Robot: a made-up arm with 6 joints.
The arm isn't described. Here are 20 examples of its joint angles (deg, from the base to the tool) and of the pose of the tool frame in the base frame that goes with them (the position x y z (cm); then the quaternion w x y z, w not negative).
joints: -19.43 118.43 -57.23 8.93 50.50 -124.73
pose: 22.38 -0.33 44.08 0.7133 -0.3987 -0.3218 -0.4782
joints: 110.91 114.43 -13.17 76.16 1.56 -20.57
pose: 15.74 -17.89 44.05 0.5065 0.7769 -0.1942 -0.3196
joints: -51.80 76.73 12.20 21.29 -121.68 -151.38
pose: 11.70 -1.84 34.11 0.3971 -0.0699 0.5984 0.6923
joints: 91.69 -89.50 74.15 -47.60 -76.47 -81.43
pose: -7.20 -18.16 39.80 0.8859 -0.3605 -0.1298 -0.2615
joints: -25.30 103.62 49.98 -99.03 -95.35 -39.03
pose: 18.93 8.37 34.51 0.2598 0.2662 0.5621 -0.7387
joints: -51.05 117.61 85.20 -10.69 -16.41 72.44
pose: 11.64 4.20 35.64 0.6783 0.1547 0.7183 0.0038
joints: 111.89 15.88 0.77 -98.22 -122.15 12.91
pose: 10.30 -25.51 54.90 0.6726 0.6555 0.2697 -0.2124
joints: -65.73 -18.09 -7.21 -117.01 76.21 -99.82
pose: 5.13 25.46 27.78 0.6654 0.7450 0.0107 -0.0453
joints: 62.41 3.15 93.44 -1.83 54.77 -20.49
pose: 4.52 3.15 73.78 0.2847 0.9059 -0.0800 -0.3032
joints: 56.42 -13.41 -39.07 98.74 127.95 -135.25
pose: 16.30 -12.60 61.21 0.7070 0.0489 -0.4486 -0.5446
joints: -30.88 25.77 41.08 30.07 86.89 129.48
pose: 15.18 24.56 23.01 0.3306 0.0589 0.7319 -0.5930
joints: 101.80 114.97 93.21 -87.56 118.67 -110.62
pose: 16.32 -8.14 34.61 0.8465 0.0042 -0.3616 0.3907
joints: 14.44 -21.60 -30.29 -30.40 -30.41 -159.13
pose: -1.50 6.06 51.40 0.3262 0.0177 -0.1211 0.9373
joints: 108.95 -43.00 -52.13 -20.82 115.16 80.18
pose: -11.04 -49.53 50.04 0.2805 0.3902 0.4325 0.7629
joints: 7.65 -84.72 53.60 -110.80 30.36 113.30
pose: 5.64 5.01 47.85 0.2987 -0.1269 -0.7718 -0.5469
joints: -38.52 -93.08 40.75 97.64 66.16 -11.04
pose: -7.05 -6.37 21.00 0.0654 -0.3657 -0.2917 -0.8814
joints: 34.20 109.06 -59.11 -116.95 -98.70 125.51
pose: 13.61 -16.47 55.18 0.7751 -0.6130 -0.1399 -0.0618
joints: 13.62 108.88 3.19 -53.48 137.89 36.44
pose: 10.68 -19.72 50.76 0.2135 -0.7403 -0.3416 -0.5382
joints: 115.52 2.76 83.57 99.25 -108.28 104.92
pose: 9.80 -24.25 59.39 0.1440 -0.6094 -0.6721 0.3952
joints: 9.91 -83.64 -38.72 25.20 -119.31 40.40
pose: 1.43 -2.13 60.95 0.2453 -0.5022 -0.8121 -0.1677
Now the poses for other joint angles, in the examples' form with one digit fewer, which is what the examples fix.
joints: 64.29 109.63 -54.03 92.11 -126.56 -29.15
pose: 13.3 -25.5 64.5 0.148 0.950 -0.137 -0.239
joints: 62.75 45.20 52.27 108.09 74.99 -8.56
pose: 8.5 9.1 52.1 0.602 0.501 -0.524 0.334
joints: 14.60 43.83 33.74 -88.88 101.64 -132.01
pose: 21.6 -1.8 56.9 0.040 0.916 0.058 -0.395
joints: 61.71 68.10 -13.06 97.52 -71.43 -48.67
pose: 6.3 -15.2 61.3 0.298 0.926 0.037 0.229
